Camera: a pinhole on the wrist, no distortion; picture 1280 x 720 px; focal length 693.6 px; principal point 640.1 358.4 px. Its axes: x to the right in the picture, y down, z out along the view. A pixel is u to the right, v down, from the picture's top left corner.
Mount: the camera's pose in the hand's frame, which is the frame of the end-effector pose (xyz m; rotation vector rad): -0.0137 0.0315 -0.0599 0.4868 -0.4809 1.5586
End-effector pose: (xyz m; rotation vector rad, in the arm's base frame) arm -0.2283 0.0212 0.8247 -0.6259 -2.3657 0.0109
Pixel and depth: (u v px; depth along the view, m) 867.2 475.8 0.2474
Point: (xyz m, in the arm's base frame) -0.3299 -0.0146 0.6541
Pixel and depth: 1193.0 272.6 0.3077
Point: -0.4238 0.1315 0.5713
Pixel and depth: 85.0 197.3 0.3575
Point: -0.5025 -0.2881 0.8947
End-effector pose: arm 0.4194 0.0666 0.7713 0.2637 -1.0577 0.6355
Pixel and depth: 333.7 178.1 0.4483
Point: 0.5493 -0.2909 1.0031
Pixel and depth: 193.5 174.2 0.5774
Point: 0.6896 -0.4477 1.0659
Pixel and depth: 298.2 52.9 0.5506
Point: 0.6305 -0.3554 1.1479
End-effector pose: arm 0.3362 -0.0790 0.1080 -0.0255 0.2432 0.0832
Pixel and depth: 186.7 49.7 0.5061
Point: 0.6448 -0.5738 0.2200
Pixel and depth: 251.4 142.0 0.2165
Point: 0.4237 -0.2612 0.1422
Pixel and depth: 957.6 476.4 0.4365
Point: 0.3541 -0.1312 0.5294
